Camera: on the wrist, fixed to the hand. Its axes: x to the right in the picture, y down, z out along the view.
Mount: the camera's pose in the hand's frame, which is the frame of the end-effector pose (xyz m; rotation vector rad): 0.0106 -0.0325 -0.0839 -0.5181 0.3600 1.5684
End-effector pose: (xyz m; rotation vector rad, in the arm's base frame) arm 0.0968 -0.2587 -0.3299 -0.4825 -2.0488 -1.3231
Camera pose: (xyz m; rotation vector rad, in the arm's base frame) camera 0.0959 -0.3488 -0.3204 -1.4953 -0.5083 -0.7262
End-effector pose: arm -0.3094 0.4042 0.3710 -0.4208 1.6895 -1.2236
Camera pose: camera -0.3935 0.4268 0.3958 0.8050 1.8531 0.3234
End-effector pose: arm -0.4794 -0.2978 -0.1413 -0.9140 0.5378 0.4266
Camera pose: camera -0.4741 -0.3839 -0.1690 -0.9000 1.4942 1.8978
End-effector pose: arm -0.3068 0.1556 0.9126 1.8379 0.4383 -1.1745
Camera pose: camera -0.2780 0.2407 0.9011 1.2786 -0.4737 0.3295
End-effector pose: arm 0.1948 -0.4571 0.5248 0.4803 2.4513 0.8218
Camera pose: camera 0.1336 -0.5149 0.5583 -1.8351 -1.2871 -1.7611
